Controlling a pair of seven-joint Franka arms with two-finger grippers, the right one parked.
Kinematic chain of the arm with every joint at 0, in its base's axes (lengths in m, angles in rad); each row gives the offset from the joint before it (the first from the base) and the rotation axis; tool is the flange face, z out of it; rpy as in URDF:
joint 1: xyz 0 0 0.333 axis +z
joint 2: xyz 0 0 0 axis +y
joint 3: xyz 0 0 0.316 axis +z
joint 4: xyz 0.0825 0 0 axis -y
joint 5: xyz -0.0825 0 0.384 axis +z
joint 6: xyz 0 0 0 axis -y
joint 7: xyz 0.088 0 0 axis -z
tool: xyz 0 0 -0.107 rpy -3.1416 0 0
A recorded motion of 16 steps. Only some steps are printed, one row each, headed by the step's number.
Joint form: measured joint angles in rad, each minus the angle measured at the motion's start. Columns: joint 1, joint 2, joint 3, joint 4, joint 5, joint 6, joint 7.
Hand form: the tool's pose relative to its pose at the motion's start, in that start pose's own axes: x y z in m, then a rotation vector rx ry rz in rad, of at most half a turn. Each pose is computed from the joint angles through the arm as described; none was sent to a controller.
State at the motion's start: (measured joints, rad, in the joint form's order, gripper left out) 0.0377 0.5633 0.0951 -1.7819 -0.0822 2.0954 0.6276
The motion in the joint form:
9: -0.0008 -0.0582 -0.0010 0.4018 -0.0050 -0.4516 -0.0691
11: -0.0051 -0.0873 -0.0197 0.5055 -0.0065 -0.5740 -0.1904
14: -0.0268 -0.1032 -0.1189 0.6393 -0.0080 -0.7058 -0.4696
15: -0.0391 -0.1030 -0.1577 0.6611 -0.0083 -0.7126 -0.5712
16: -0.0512 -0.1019 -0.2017 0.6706 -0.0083 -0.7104 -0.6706
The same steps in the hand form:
9: 0.0092 0.0144 -0.1884 -0.0141 0.0173 -0.0335
11: 0.0028 0.0384 -0.2440 -0.0176 0.0275 -0.1216
14: 0.0157 0.1115 -0.3001 -0.0356 0.0400 -0.2704
15: 0.0251 0.1383 -0.3079 -0.0413 0.0509 -0.3208
16: 0.0356 0.1667 -0.3105 -0.0508 0.0570 -0.3653

